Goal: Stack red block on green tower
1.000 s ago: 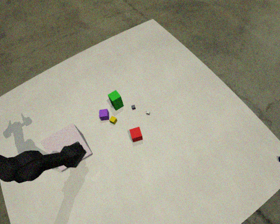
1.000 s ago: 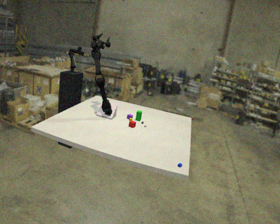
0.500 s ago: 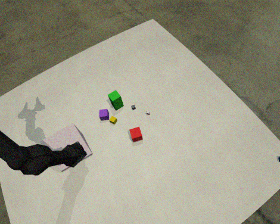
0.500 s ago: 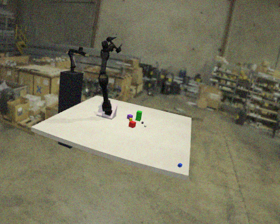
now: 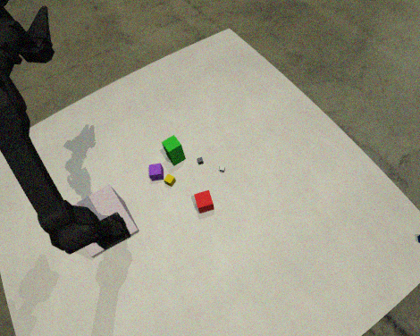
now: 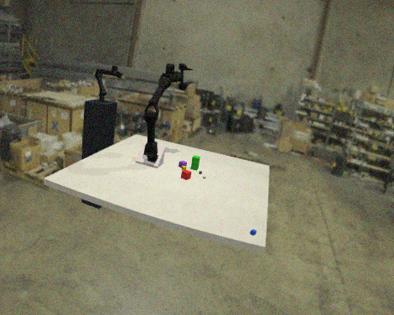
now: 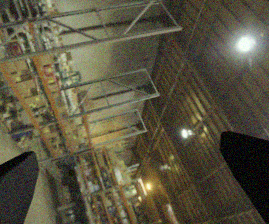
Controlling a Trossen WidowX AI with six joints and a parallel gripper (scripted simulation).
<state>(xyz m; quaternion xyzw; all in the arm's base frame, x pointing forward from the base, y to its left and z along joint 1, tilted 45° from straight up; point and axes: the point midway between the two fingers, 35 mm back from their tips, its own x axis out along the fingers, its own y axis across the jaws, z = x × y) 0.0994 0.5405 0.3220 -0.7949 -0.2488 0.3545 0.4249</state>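
My gripper tip is now 640 mm above the red block, 240 mm to the left of it and 140 mm short of it. Round my gripper tip: purple cube (650 mm below, 60 mm to the right, 50 mm ahead); then yellow cube (650 mm below, 110 mm to the right, 80 mm ahead); then grey cube (660 mm below, 200 mm ahead, 100 mm to the right).
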